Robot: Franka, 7 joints.
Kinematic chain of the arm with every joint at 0, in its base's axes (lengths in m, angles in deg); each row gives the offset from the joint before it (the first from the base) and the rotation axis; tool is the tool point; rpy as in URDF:
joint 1: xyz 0 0 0.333 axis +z
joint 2: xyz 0 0 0 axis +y
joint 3: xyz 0 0 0.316 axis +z
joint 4: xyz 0.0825 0 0 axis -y
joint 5: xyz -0.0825 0 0.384 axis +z
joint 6: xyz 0 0 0 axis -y
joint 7: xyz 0.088 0 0 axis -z
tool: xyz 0 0 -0.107 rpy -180 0 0
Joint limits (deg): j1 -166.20..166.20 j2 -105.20..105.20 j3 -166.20..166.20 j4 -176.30..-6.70 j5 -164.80..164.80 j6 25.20..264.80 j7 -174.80..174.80
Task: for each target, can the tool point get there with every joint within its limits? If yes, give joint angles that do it. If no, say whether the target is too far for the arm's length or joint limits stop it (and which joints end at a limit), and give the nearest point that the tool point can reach.
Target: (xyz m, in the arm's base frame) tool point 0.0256 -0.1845 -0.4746
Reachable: no: joint limits stop it (at a limit: joint 2) | nearest point 0.0281 -0.2023 -0.3549 | short by 0.121 m
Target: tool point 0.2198 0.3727 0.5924
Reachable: yes | joints 57.48 -13.81 -14.41 -129.31 102.18 57.35 -58.38
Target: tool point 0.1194 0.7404 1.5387
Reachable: no: too far | nearest point 0.0721 0.4473 1.0615 | short by 0.562 m
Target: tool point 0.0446 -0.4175 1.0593
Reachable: yes | joints 70.25 -39.55 -60.92 -25.26 70.86 113.01 61.16
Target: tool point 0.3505 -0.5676 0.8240
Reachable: yes | joints -53.35 25.64 -18.17 -45.86 93.32 112.15 -57.31
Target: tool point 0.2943 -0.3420 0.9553
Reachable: yes | joints 32.25 41.49 -128.46 -77.77 -114.56 137.68 126.63
